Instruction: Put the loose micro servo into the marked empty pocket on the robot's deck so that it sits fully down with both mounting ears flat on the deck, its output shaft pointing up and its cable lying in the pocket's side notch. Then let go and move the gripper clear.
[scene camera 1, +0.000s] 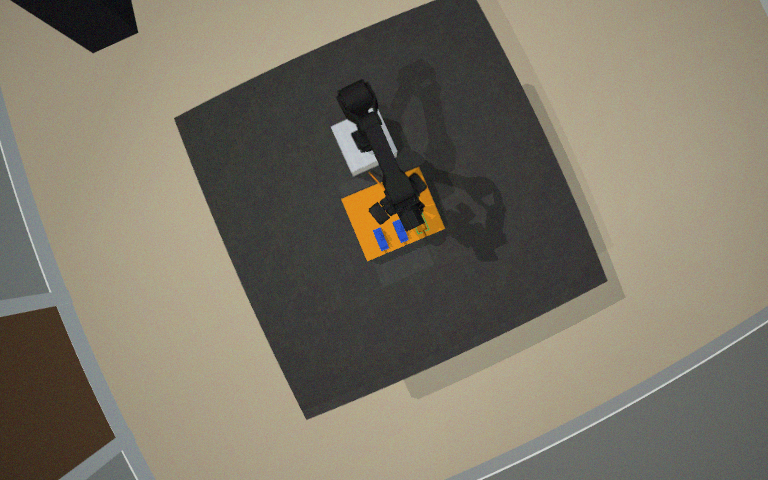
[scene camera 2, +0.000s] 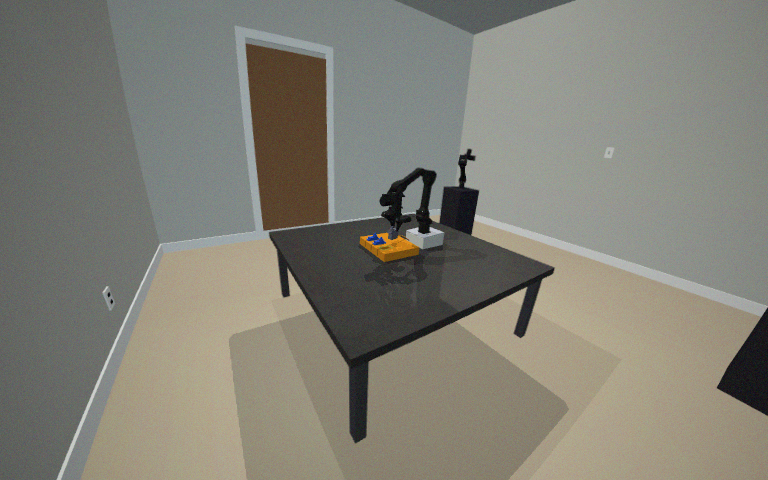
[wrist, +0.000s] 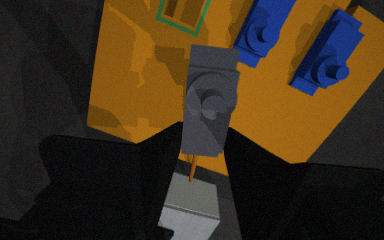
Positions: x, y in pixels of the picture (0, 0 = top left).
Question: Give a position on a grey micro servo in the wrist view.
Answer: At 211, 97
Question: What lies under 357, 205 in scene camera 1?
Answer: An orange deck.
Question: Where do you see the gripper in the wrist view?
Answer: At 203, 130
